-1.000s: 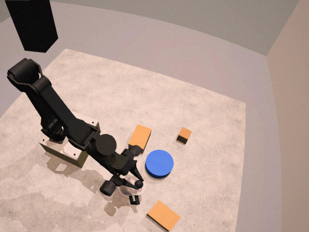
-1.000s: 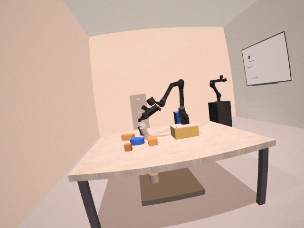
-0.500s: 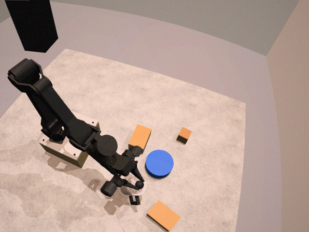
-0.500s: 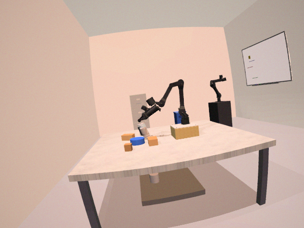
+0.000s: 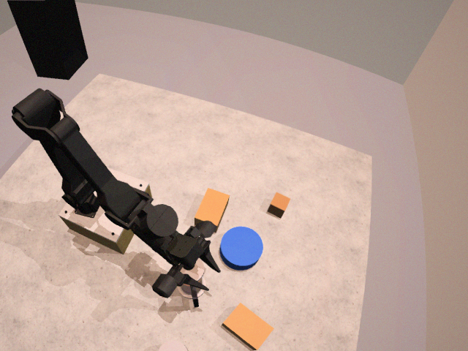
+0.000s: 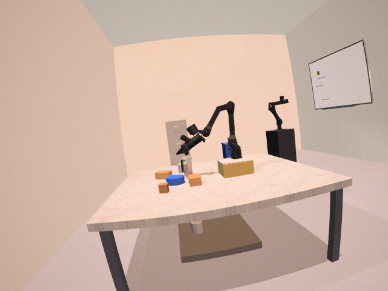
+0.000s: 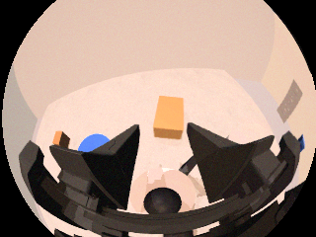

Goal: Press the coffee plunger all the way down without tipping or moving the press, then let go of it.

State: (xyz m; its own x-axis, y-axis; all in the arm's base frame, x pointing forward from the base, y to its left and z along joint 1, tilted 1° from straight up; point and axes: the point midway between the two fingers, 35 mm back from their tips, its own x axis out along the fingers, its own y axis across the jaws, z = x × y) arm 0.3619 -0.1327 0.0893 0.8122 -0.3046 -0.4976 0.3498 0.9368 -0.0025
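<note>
Now: the coffee press 90 mm below my gripper tip, 50 mm behind it and 10 mm to the left of it. Round my gripper tip: orange cube (320 mm to the left, 160 mm ahead, 150 mm below); blue disc (150 mm to the left, 150 mm below, 60 mm ahead).
</note>
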